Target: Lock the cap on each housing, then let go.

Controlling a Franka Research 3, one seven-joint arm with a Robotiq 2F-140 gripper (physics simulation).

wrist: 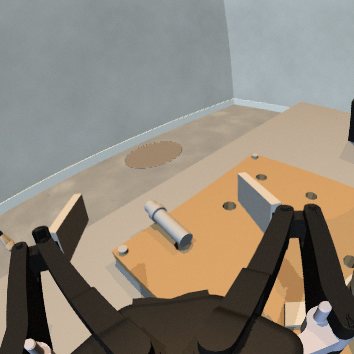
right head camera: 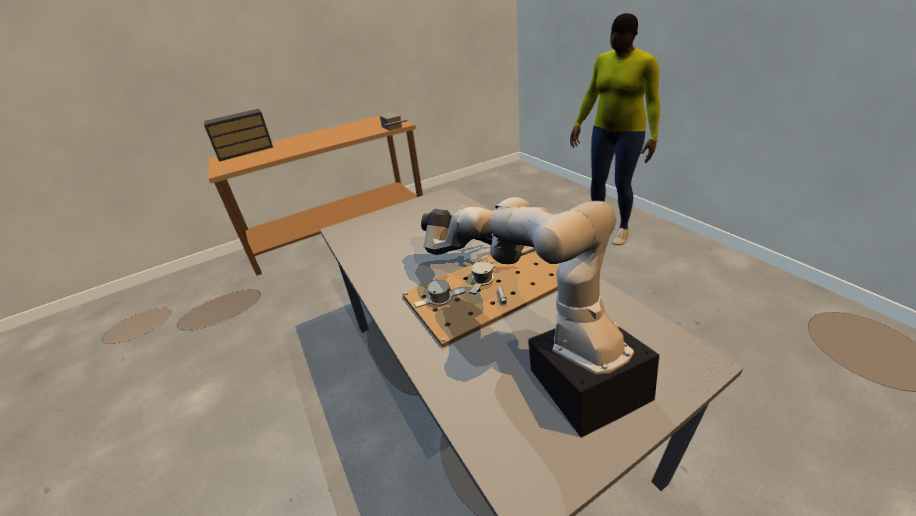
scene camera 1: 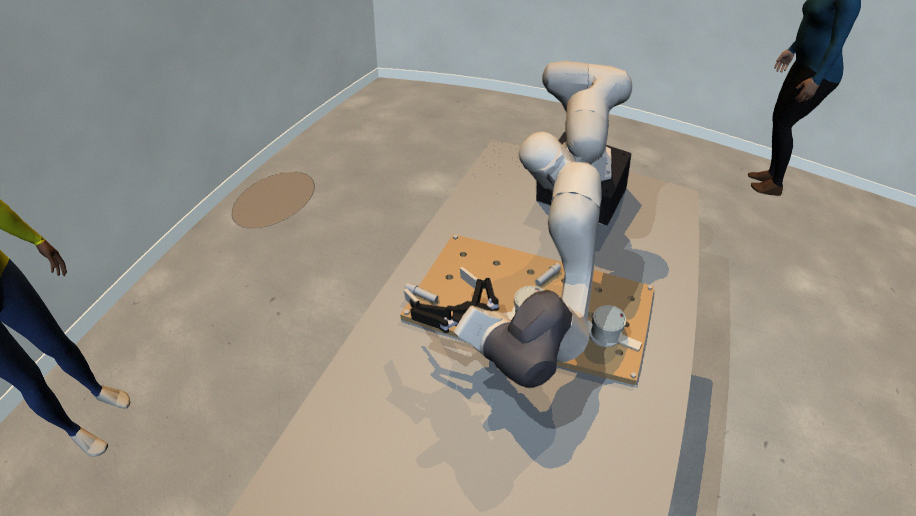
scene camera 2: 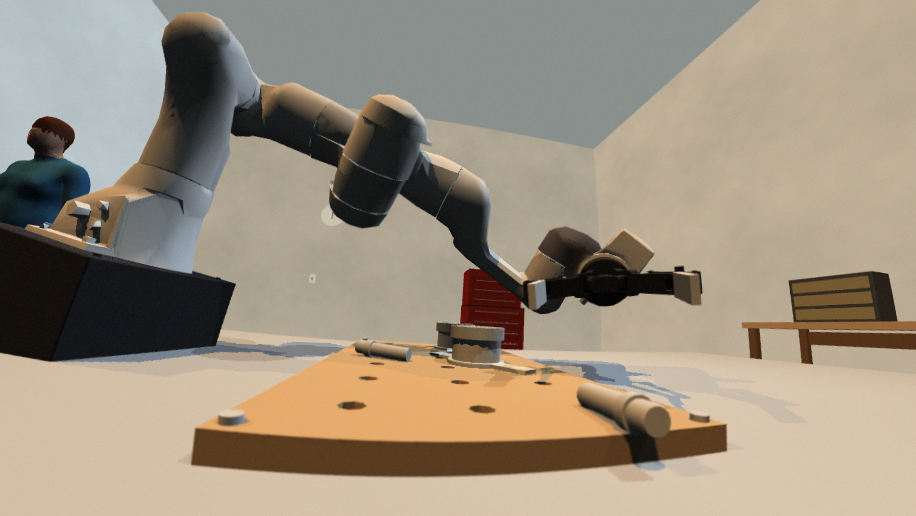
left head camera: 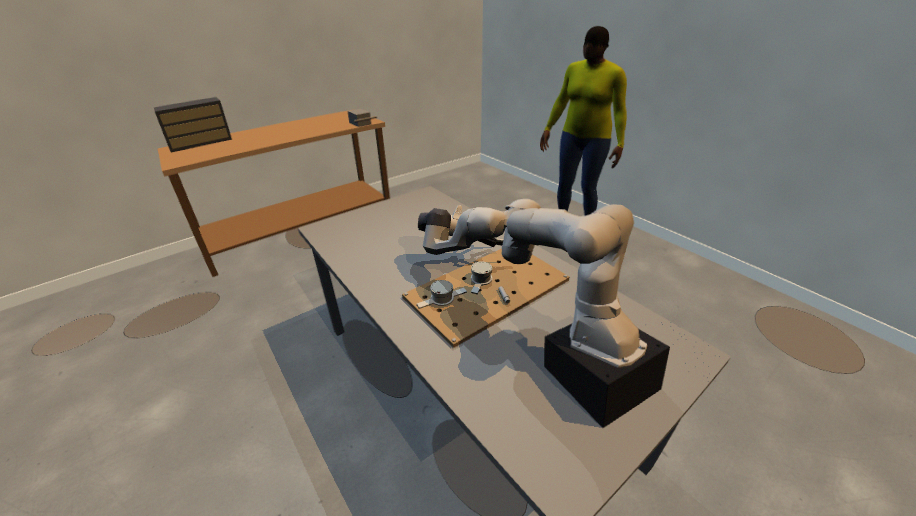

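Observation:
The nearer-left housing [left head camera: 441,291] [right head camera: 439,291] [scene camera 1: 608,325] is a grey cylinder with a round cap on top and flat tabs at its base. The other housing [left head camera: 481,272] [right head camera: 482,273] [scene camera 2: 476,346] also carries a flat round cap; in scene camera 1 the wrist partly covers this housing [scene camera 1: 526,298]. Both stand upright on the wooden board [left head camera: 466,330] [scene camera 1: 474,246] [scene camera 2: 410,416] [wrist: 210,225]. Whether the caps are locked cannot be told. My gripper [scene camera 1: 439,286] [scene camera 2: 612,291] [wrist: 160,197] is wide open and empty, raised above the board's end, apart from both housings.
A grey stepped pin [scene camera 1: 421,293] [scene camera 2: 623,408] [wrist: 168,223] lies at the board's end, seen between the open fingers in the wrist view. Another pin [left head camera: 503,294] [right head camera: 501,295] [scene camera 1: 548,274] [scene camera 2: 383,349] lies near the housings. A person in yellow [left head camera: 596,96] [right head camera: 624,89] stands beyond the table.

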